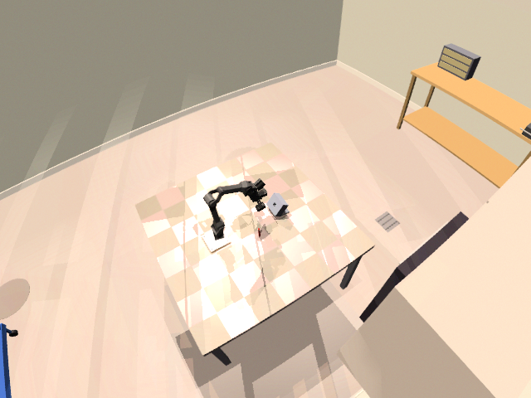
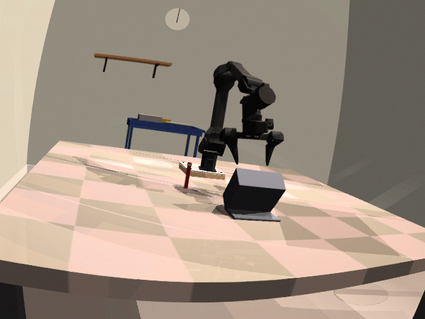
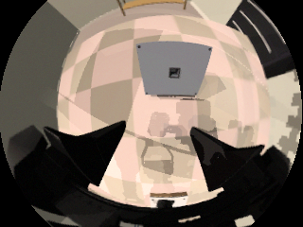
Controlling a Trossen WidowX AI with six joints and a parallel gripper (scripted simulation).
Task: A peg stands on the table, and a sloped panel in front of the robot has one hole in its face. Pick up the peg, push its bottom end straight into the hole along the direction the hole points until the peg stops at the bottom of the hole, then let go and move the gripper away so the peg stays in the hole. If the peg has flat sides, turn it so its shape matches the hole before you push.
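The red peg lies 80 mm behind my gripper tip, 170 mm to the right of it and 60 mm below it. Round my gripper tip: sloped panel 120 mm ahead, 10 mm to the right, 50 mm below.
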